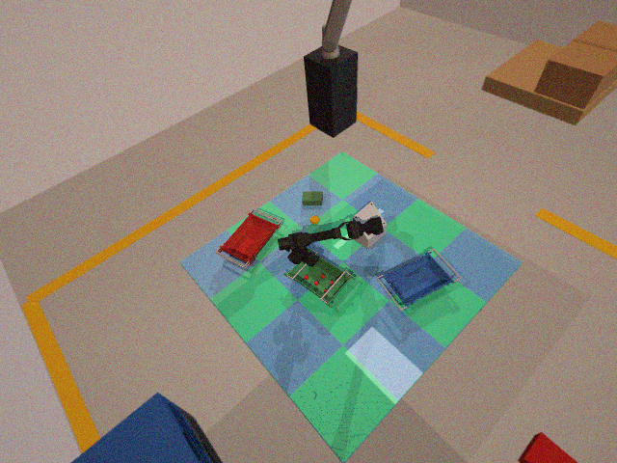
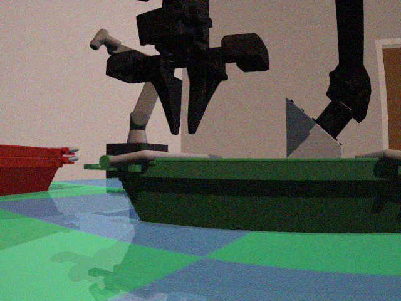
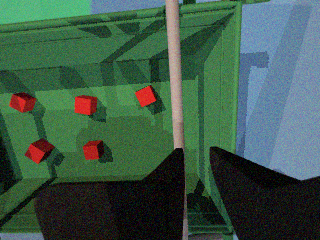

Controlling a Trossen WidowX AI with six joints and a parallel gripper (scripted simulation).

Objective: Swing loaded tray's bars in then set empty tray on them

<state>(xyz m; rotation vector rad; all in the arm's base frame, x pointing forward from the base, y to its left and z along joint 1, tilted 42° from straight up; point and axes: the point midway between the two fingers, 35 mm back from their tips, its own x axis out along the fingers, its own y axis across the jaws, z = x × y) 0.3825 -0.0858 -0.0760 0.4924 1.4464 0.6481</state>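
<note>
Right now the blue tray is 34 cm behind my gripper tip, 47 cm to the left of it and 4 cm below it. Also, from my gripper tip: orange piece (28 cm behind, 21 cm to the right, 8 cm below); small green block (39 cm behind, 34 cm to the right, 7 cm below).
</note>
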